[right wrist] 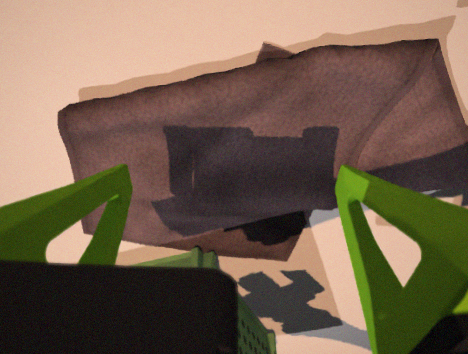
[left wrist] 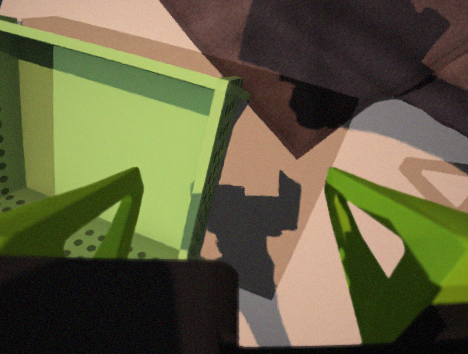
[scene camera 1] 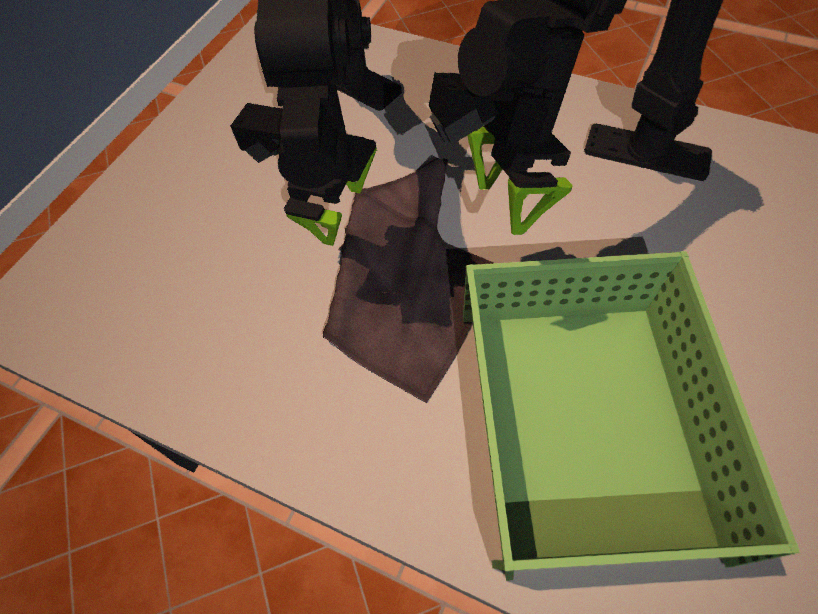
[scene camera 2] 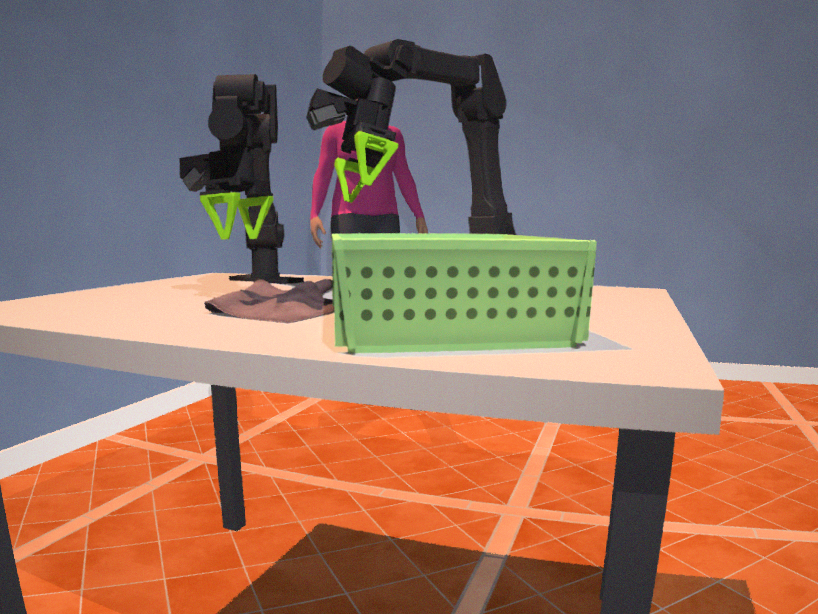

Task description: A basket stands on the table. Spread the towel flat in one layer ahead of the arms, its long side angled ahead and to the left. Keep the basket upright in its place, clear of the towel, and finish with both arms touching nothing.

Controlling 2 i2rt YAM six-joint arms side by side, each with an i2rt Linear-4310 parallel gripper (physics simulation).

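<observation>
The brown towel [scene camera 1: 396,346] [scene camera 2: 264,305] [left wrist: 200,17] [right wrist: 250,105] lies creased and uneven, with a raised narrow end by the arms and a small corner poking from under one long edge. Its side reaches the green basket [scene camera 1: 710,396] [scene camera 2: 462,337] [left wrist: 125,135] [right wrist: 255,327], which stands upright and empty at the right; whether they touch is unclear. My right gripper [scene camera 1: 344,217] [scene camera 2: 239,236] [right wrist: 233,176] is open above the towel's left edge. My left gripper [scene camera 1: 502,210] [scene camera 2: 357,191] [left wrist: 233,177] is open and empty, above the table between the towel's narrow end and the basket.
The pale table [scene camera 1: 165,297] [scene camera 2: 132,313] carries both arms. The left arm's base [scene camera 1: 687,161] is behind the basket in scene camera 1. A person in a pink top [scene camera 2: 404,178] stands beyond the table. Arm shadows fall across the towel.
</observation>
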